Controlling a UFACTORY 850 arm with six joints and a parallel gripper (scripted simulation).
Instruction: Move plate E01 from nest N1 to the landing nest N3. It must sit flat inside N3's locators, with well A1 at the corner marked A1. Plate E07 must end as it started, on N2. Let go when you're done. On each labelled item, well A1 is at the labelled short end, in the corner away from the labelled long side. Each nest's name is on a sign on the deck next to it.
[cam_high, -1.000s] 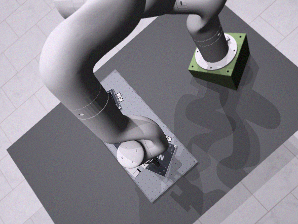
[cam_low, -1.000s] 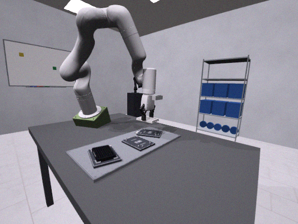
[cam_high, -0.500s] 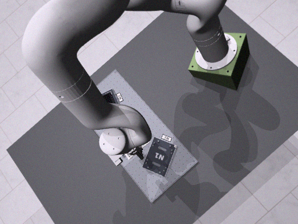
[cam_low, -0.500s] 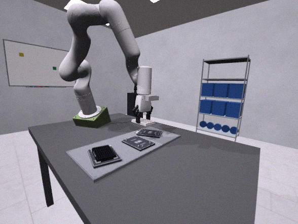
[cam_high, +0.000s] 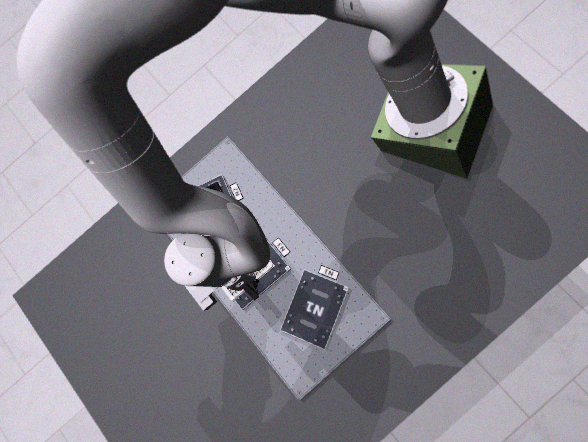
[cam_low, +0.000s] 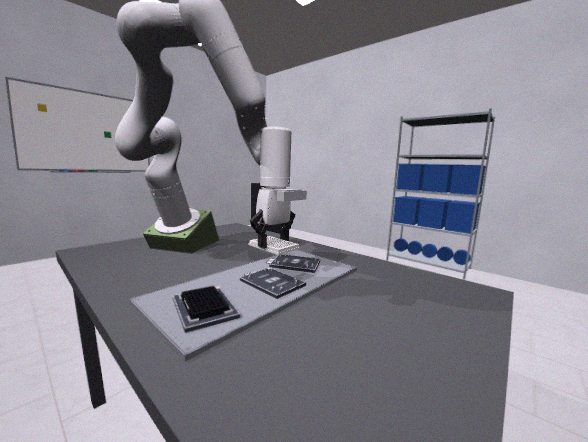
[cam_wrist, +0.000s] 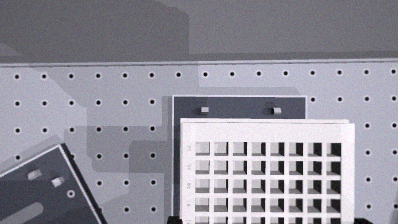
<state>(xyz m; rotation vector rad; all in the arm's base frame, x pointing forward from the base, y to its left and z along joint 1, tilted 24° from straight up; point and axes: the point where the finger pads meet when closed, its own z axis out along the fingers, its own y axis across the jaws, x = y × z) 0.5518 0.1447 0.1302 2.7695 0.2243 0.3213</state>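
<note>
The nest N3 is 13 cm below my hand. Round my hand: dark nest N1: 16 cm to the left, 13 cm below, 8 cm behind; white well plate E01: 1 cm below; black plate E07: 22 cm to the right, 11 cm below, 2 cm ahead.
</note>
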